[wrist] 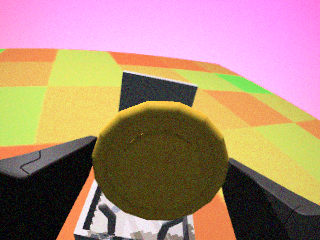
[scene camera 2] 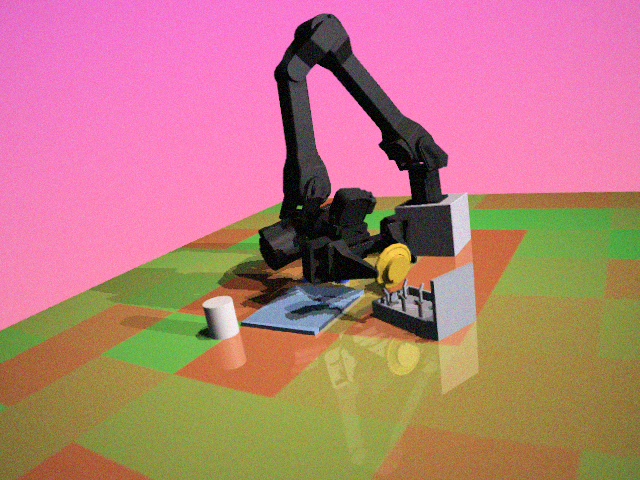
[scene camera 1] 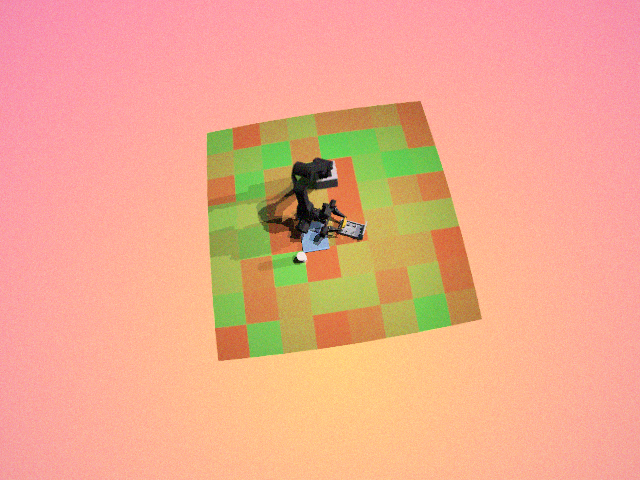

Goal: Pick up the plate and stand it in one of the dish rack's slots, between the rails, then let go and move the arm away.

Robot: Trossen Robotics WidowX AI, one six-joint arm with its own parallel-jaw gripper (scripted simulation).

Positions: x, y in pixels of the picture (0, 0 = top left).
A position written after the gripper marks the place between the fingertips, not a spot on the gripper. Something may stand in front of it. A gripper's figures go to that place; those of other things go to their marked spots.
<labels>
The gripper [scene camera 2: 397, 267]: 0.73 m from the lens. A yellow plate [scene camera 2: 393, 264] is 0.71 m from the lens. A grey dish rack [scene camera 2: 450, 305]: 0.67 m from the lens.
</labels>
